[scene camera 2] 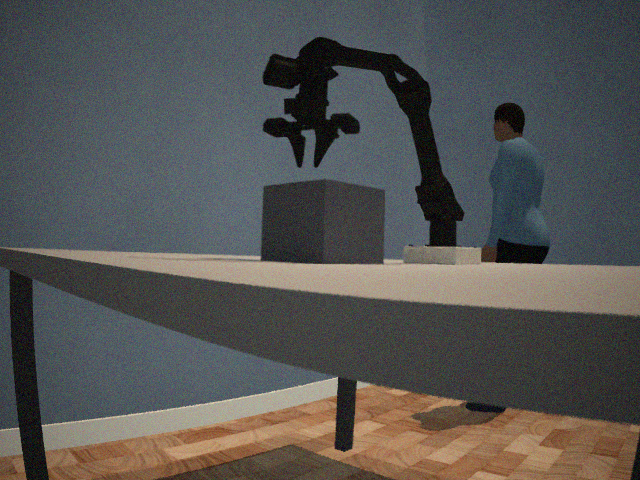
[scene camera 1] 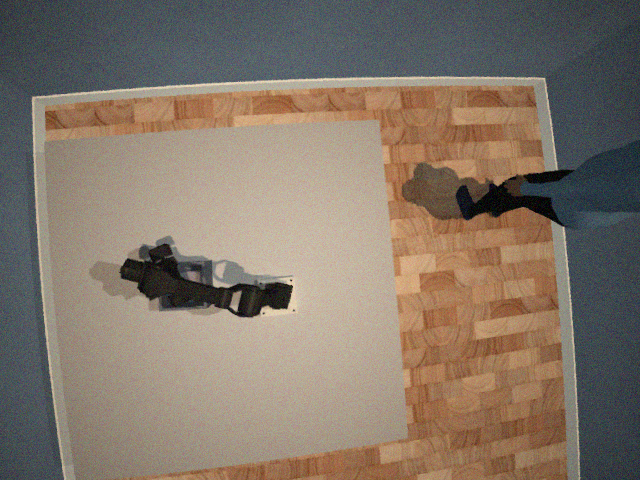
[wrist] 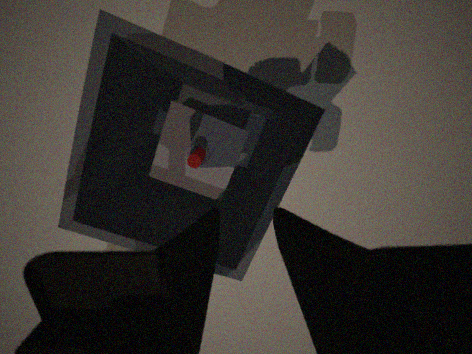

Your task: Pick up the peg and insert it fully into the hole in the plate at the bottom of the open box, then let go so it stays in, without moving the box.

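Pixels of known places: gripper, fingertip midpoint: (scene camera 2: 307,167) (wrist: 246,215); arm's base, link origin: (scene camera 2: 443,247) (scene camera 1: 282,293).
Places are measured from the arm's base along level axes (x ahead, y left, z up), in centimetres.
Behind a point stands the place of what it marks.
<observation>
The red peg (wrist: 196,157) @(z 5.0, x 34.4, y -1.9 cm) is inside the open box, on the pale plate (wrist: 222,145) @(z 2.0, x 36.3, y -3.8 cm) at its bottom. A dark spot touches the peg's far end; whether it is the hole or a shadow, and how deep the peg sits, I cannot tell. The grey box (scene camera 1: 207,273) @(z 5.6, x 26.5, y -6.3 cm) (scene camera 2: 294,222) @(z 3.0, x 41.9, y 0.0 cm) (wrist: 86,125) @(z 10.0, x 34.0, y 5.6 cm) stands on the table, partly under the arm in the first scene view. My gripper (scene camera 2: 307,165) @(z 14.2, x 34.7, y -6.4 cm) (wrist: 246,215) @(z 14.2, x 34.7, y -6.4 cm) is partly open and empty, pointing down above the box's rim. The peg does not show in either scene view.
The arm's pale base plate (scene camera 1: 279,311) @(z 0.0, x 0.6, y 6.9 cm) (scene camera 2: 439,255) @(z -2.0, x 8.0, y 5.2 cm) is on the table (scene camera 1: 310,387) @(z -3.8, x -12.9, y 36.6 cm) (scene camera 2: 516,284) @(z -3.8, x 61.6, y 54.6 cm), beside the box. The box's high walls surround the plate. A person (scene camera 1: 594,191) (scene camera 2: 519,191) stands beyond the table, on the base side.
</observation>
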